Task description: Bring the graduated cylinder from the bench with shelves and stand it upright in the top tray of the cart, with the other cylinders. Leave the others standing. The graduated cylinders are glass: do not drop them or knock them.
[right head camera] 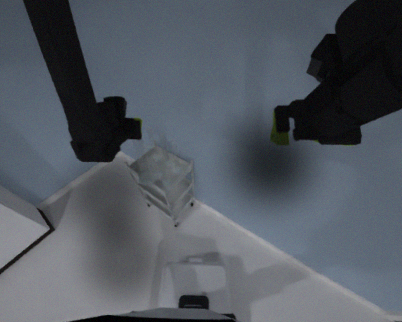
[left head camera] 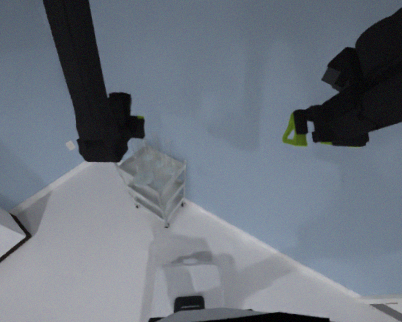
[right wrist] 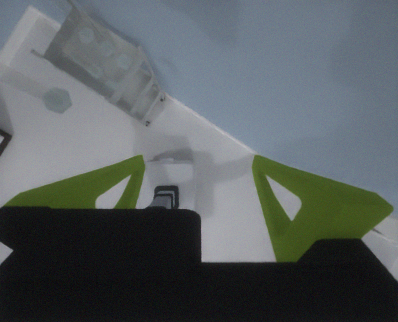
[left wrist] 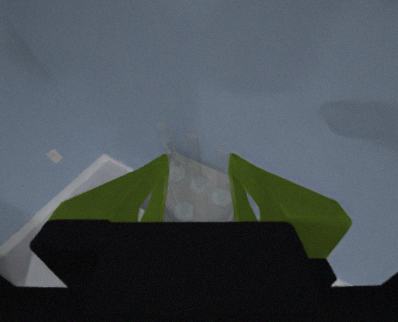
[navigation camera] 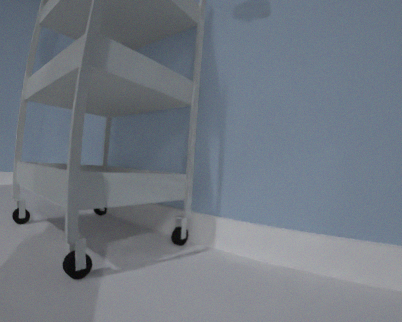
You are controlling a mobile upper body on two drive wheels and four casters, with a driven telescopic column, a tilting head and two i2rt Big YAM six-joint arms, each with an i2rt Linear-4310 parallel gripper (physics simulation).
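Frame: origin at the left arm's base, x ahead, y right, z down, level; millimetres.
Where they show: left gripper, fingertip midpoint: [right head camera: 136,121] [left wrist: 198,161]; right gripper, fingertip midpoint: [right head camera: 293,138] [left head camera: 302,140] [right wrist: 198,161].
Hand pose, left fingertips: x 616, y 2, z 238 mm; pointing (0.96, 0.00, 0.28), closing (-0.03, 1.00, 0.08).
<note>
Each offset is from my left fingertips to the centre of the thing. "spot": to the spot under its first point.
My left gripper [left head camera: 141,126] [right head camera: 139,128] [left wrist: 198,161] is shut on a clear glass graduated cylinder, which is barely visible between the fingers. Its hexagonal foot @[spot: dx -54, dy -17, dz +288 mm] [left head camera: 143,177] [right wrist: 57,100] hangs below, beside the cart's near side in the right wrist view. The pale three-tier cart [left head camera: 185,175] [right head camera: 193,180] [navigation camera: 150,187] stands below the left gripper. Several other clear cylinders [left wrist: 198,184] @[spot: dx +384, dy -36, dz +670 mm] [right wrist: 105,48] stand in its top tray, with hexagonal feet. Exact gaps between the held cylinder and these are hard to tell. My right gripper [left head camera: 307,137] [right head camera: 298,139] [right wrist: 198,161] is open and empty.
A blue wall [left head camera: 240,165] [navigation camera: 300,125] with a white skirting [navigation camera: 300,250] runs close behind the cart. A white, dark-edged furniture corner [left head camera: 10,235] [right head camera: 20,225] is at the left. The robot's base [left head camera: 190,303] shows at the bottom of the left head view.
</note>
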